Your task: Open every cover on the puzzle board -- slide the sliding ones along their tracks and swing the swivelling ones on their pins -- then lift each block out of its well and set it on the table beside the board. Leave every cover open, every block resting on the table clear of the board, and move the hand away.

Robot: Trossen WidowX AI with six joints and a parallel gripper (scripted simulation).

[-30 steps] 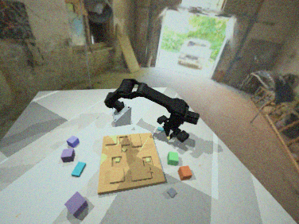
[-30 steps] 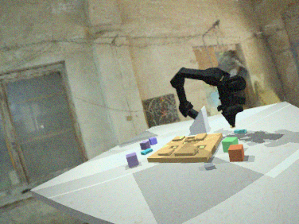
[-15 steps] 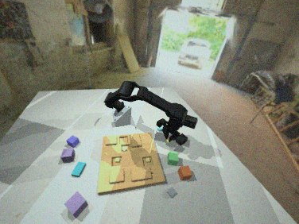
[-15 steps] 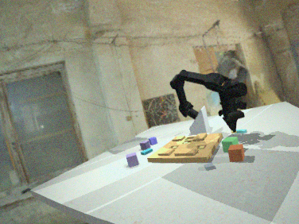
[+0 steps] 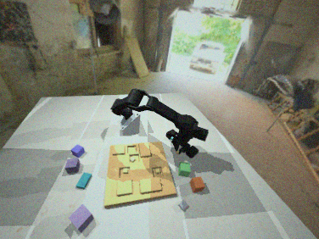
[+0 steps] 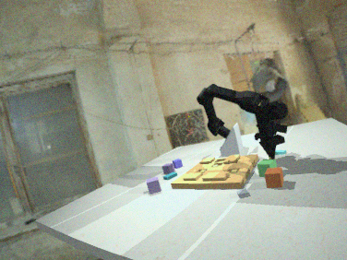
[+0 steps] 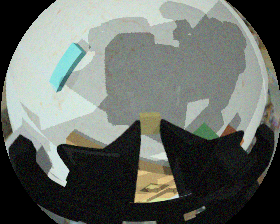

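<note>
My gripper tip is 250 mm to the left of the tan puzzle board and 20 mm short of it. Round my gripper tip: teal piece: 120 mm behind, 30 mm to the left, 20 mm below; green block: 100 mm ahead, 10 mm to the right; orange block: 190 mm ahead, 10 mm to the left.
</note>
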